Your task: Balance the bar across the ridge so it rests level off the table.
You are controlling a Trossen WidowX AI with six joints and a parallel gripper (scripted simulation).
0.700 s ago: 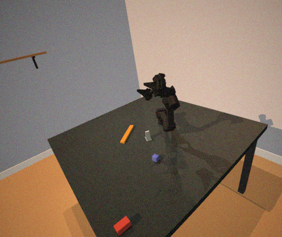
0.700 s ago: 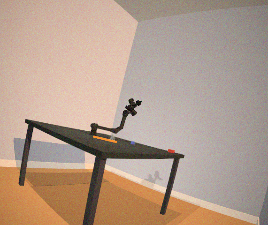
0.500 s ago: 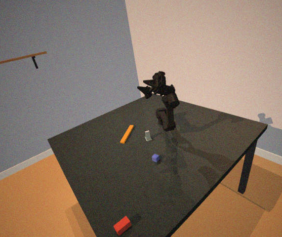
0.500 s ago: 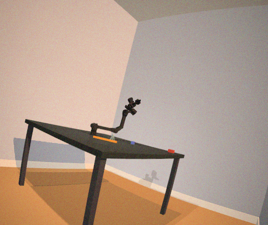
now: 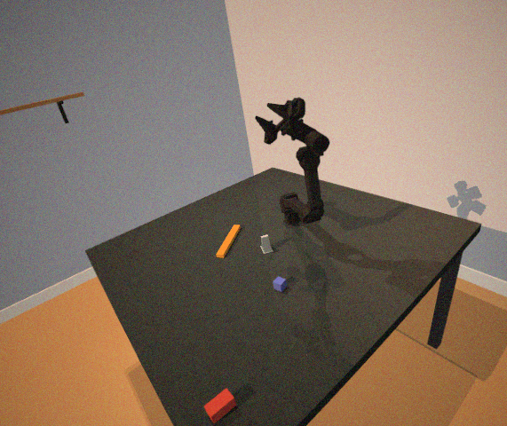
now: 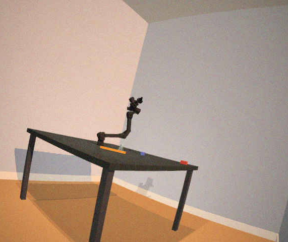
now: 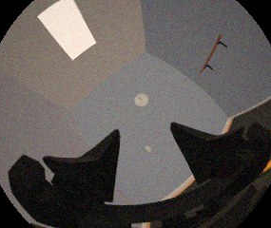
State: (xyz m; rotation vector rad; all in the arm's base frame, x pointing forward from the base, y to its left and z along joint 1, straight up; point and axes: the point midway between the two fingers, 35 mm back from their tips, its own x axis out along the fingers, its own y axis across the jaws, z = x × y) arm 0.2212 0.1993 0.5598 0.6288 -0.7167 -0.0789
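Now: gripper tip 570 mm above the orange bar, 290 mm to the left of it and 60 mm short of it. Round my gripper tip: red block (560 mm below, 490 mm ahead, 310 mm to the left); then blue cube (560 mm below, 110 mm ahead, 100 mm to the left).
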